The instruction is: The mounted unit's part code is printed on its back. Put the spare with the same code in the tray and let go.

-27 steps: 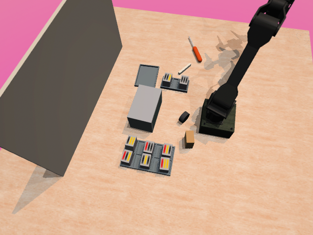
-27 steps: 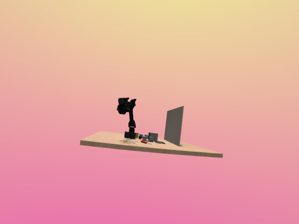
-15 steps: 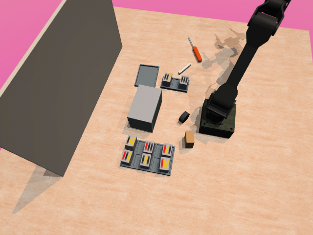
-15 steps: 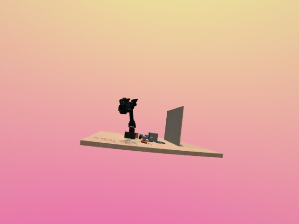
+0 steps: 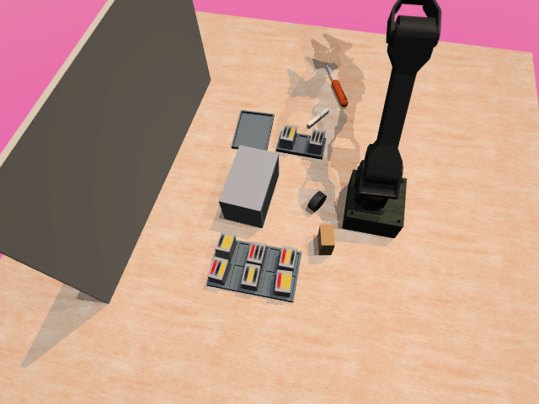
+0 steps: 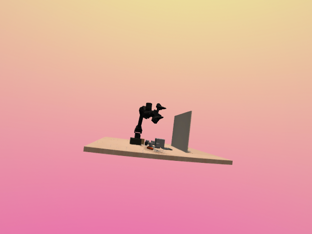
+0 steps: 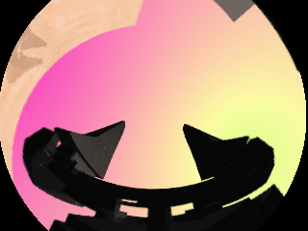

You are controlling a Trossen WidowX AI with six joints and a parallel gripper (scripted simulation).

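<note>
The grey spare lies 440 mm to the left of my gripper tip, 310 mm below it and 10 mm ahead of it. Also, from my gripper tip: grey tray (410 mm to the left, 350 mm below, 190 mm ahead); then two-slot rack (430 mm to the left, 350 mm below, 50 mm ahead); then white stick (350 mm below, 340 mm to the left, 20 mm ahead).
</note>
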